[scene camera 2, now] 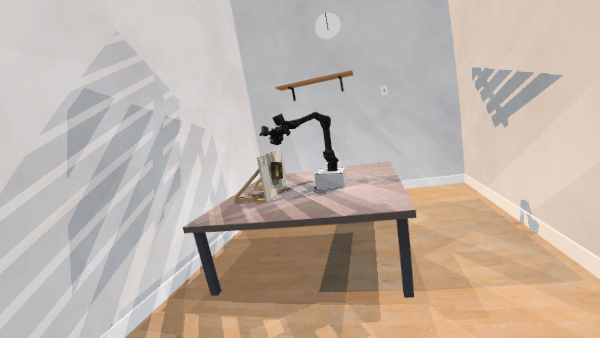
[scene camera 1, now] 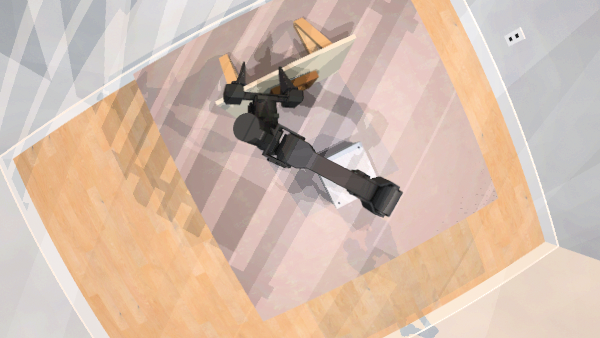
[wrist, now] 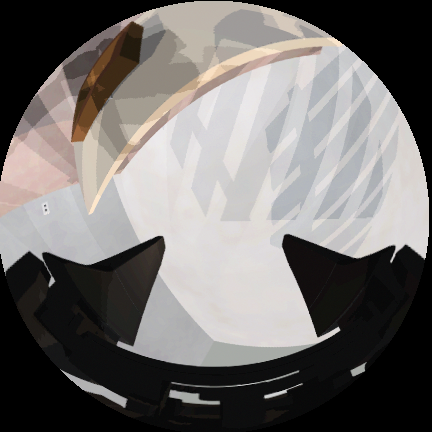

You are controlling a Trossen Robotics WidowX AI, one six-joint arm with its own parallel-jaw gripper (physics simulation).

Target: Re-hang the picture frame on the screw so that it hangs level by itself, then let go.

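Seen in the pictures: gripper, fingertip midpoint: (scene camera 2: pixel 264 137) (scene camera 1: pixel 262 64) (wrist: pixel 225 241); arm's base, link origin: (scene camera 2: pixel 333 170).
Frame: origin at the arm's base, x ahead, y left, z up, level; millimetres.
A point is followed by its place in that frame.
The picture frame (scene camera 1: pixel 306 80) @(x 388, y 74, z 117 mm) (scene camera 2: pixel 276 171) @(x 409, y 106, z 53 mm) (wrist: pixel 105 82) @(x 378, y 158, z 133 mm) is brown, with a green picture showing in scene camera 2. It is on the front of the pale upright board (scene camera 1: pixel 335 57) @(x 438, y -47, z 111 mm) (scene camera 2: pixel 276 193) @(x 402, y 179, z -99 mm) (wrist: pixel 155 92) @(x 400, y 195, z 191 mm). It looks roughly upright in scene camera 2, but I cannot tell whether it is level. The screw does not show. My gripper (scene camera 1: pixel 262 66) @(x 398, y 198, z 326 mm) (scene camera 2: pixel 270 133) @(x 398, y 198, z 326 mm) (wrist: pixel 225 241) @(x 398, y 198, z 326 mm) is open, with nothing between its fingers. It is above the board's top edge and apart from the frame. The arm hides part of the board and frame in scene camera 1.
Wooden props (scene camera 1: pixel 311 35) @(x 566, y -6, z 50 mm) (scene camera 2: pixel 247 186) @(x 532, y 332, z 9 mm) stand behind the board on the pinkish table (scene camera 1: pixel 425 150) @(x 3, y -388, z -105 mm) (scene camera 2: pixel 350 202) @(x -207, y 428, z -105 mm). The arm's white base (scene camera 1: pixel 340 195) @(x -46, y 63, z -2 mm) (scene camera 2: pixel 330 180) @(x -4, y 107, z -49 mm) stands in front of the board. A wooden shelf (scene camera 2: pixel 315 80) is on the wall beyond.
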